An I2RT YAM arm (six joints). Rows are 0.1 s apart.
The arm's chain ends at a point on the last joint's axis. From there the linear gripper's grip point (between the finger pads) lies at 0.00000 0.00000 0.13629 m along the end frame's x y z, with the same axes.
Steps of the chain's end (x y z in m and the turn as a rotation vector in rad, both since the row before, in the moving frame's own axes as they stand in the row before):
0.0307, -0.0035, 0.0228, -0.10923, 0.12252, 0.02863
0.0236, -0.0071, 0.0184, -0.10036, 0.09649, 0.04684
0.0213, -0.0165, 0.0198, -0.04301, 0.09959, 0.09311
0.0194, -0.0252, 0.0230, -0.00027, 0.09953, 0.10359
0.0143, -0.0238, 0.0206, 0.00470, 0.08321, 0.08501
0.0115, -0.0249, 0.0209, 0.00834, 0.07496, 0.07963
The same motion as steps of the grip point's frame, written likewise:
0.0471, 0.0116, 0.0210, -0.10923, 0.12252, 0.02863
0.0364, 0.0068, 0.0171, -0.10036, 0.09649, 0.04684
0.0346, -0.0100, 0.0190, -0.04301, 0.09959, 0.09311
0.0329, -0.0245, 0.0223, -0.00027, 0.09953, 0.10359
0.0256, -0.0240, 0.0201, 0.00470, 0.08321, 0.08501
0.0217, -0.0256, 0.0205, 0.00834, 0.07496, 0.07963

